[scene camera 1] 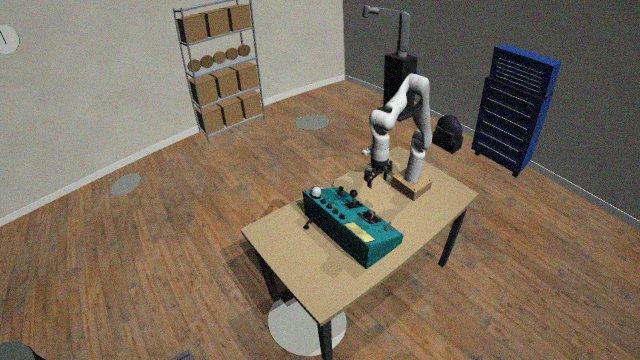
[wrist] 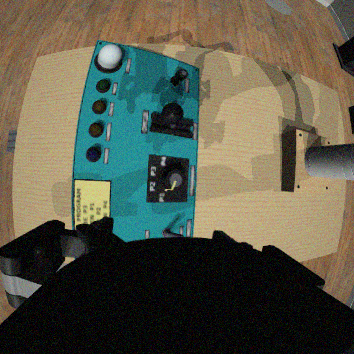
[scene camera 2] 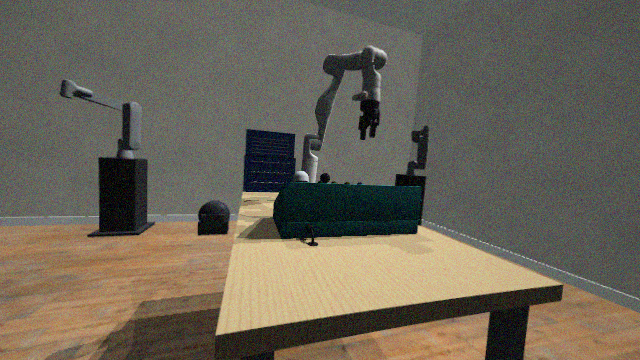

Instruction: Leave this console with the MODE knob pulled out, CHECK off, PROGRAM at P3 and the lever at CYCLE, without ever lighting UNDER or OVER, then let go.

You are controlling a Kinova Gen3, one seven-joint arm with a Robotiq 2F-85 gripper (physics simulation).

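The teal console (scene camera 1: 332, 227) (scene camera 2: 350, 210) (wrist: 130, 175) stands on the table. In the wrist view, a black knob (wrist: 180, 76) stands near its far right corner; its label is unreadable. The ball-topped lever (wrist: 172, 112) (scene camera 1: 353, 193) rises from a black slot; its position name is unreadable. The PROGRAM knob (wrist: 175, 179) has its yellow pointer toward P1. A small toggle (wrist: 172, 231) (scene camera 1: 387, 226) is partly hidden by the gripper in the wrist view. The small round lamps look dark; UNDER and OVER cannot be read. My gripper (scene camera 1: 378, 181) (scene camera 2: 367, 136) is open and empty, above and apart from the console.
A white dome (scene camera 1: 316, 191) (scene camera 2: 301, 176) (wrist: 109, 57) tops one console corner. A yellow card (scene camera 1: 359, 232) (wrist: 92, 200) lies on the console. A small black stalk (scene camera 1: 306, 226) (scene camera 2: 312, 242) stands beside it on the table (scene camera 1: 300, 265) (scene camera 2: 380, 280). The arm's wooden base block (scene camera 1: 412, 189) is behind.
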